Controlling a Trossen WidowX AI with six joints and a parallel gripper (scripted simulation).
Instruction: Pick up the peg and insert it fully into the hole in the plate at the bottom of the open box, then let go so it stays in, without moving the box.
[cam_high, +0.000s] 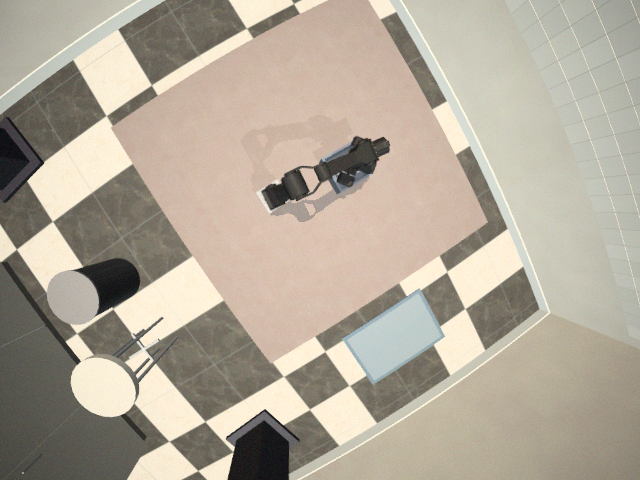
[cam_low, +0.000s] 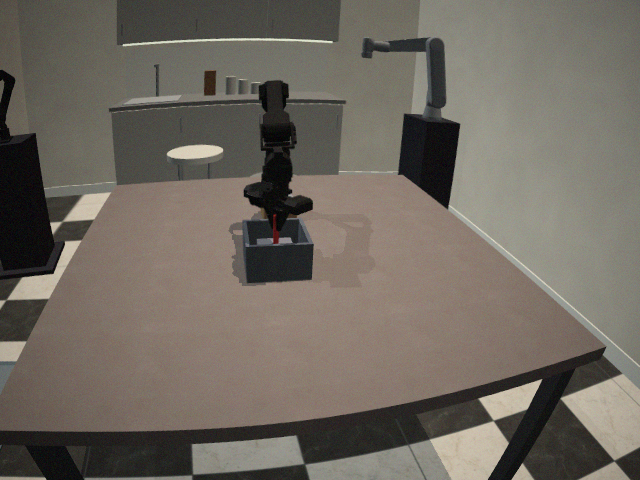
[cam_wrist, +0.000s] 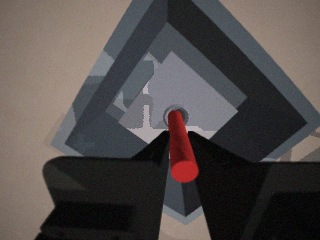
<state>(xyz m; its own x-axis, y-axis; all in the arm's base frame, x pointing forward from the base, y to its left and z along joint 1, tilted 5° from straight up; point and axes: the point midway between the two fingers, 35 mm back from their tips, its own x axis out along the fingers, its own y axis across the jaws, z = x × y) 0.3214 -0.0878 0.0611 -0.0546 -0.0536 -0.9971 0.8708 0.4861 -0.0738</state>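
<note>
My hand is 9 cm above the light grey plate. From my hand the other things lie so: red peg (4 cm below); grey-blue box (11 cm below).
</note>
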